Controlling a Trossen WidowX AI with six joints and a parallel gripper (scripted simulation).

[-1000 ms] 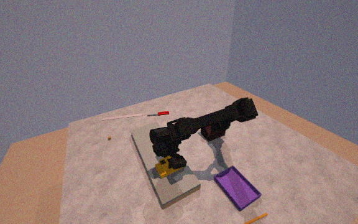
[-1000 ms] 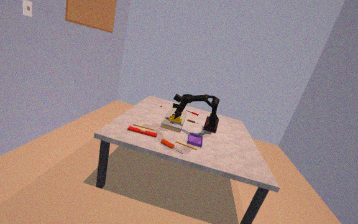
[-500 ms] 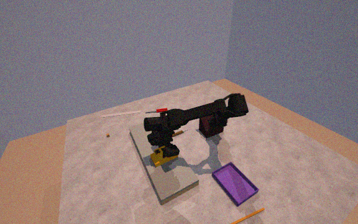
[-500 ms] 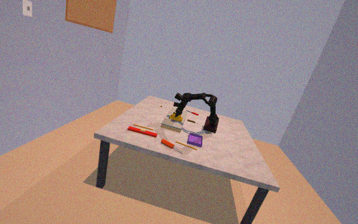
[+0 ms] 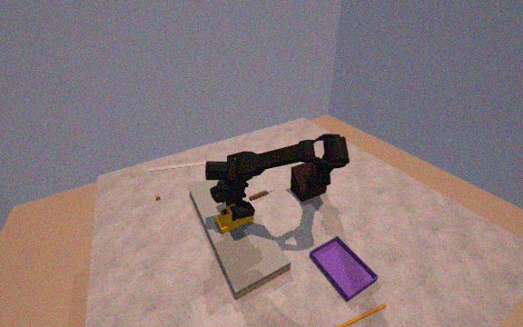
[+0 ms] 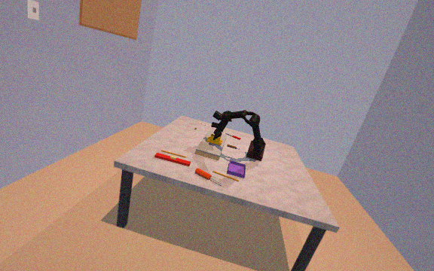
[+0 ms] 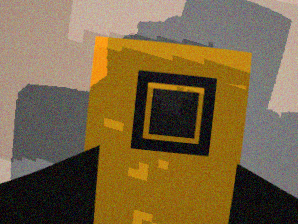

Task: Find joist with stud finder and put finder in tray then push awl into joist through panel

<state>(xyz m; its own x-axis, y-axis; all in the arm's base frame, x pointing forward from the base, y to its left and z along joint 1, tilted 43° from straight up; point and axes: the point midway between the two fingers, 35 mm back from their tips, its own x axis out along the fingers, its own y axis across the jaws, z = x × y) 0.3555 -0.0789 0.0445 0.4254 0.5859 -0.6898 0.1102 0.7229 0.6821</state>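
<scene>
My gripper tip is now 19 cm past the purple tray, 34 cm to the right of it and 5 cm above it. Round my gripper tip: small orange block: 18 cm ahead, 34 cm to the right, 6 cm below; then yellow stud finder: 1 cm ahead, 2 cm above; then awl: 21 cm behind, 8 cm to the right, 6 cm below.
</scene>
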